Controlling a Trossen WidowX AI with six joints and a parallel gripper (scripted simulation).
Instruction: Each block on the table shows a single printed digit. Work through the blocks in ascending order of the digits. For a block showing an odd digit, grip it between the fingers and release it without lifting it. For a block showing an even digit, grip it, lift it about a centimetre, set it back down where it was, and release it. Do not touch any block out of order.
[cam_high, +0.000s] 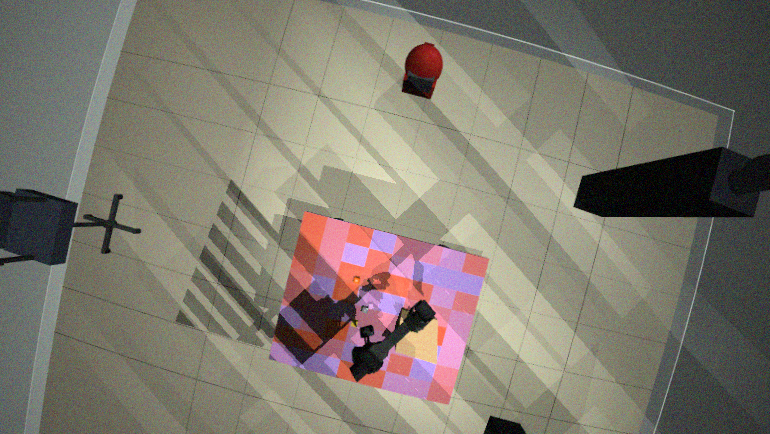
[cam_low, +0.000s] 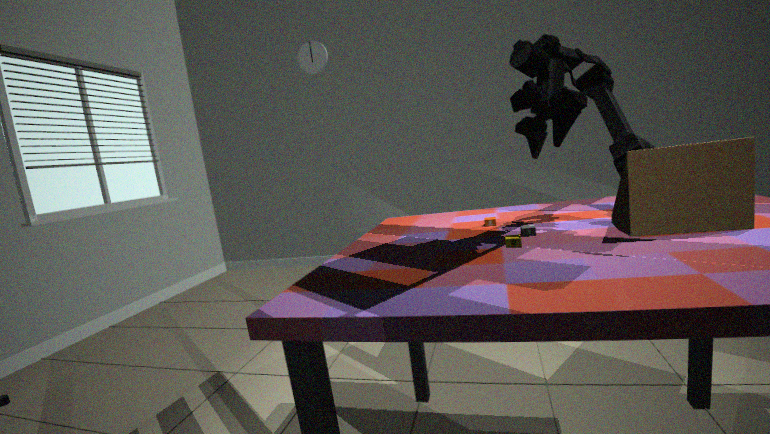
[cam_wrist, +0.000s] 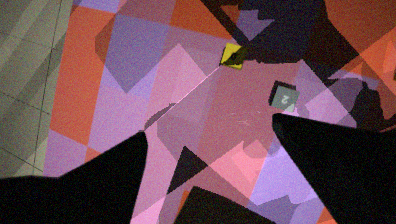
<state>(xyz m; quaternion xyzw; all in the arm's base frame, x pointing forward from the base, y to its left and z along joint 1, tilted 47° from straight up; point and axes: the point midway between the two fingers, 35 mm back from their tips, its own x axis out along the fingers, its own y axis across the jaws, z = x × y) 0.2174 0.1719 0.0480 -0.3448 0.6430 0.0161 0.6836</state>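
My gripper tip is 180 mm above the yellow block, 80 mm short of it and 20 mm to the right of it. The rest, counted from my gripper tip: grey block (180 mm below, 70 mm to the right, 50 mm ahead); orange block (220 mm to the right, 180 mm below, 140 mm ahead).
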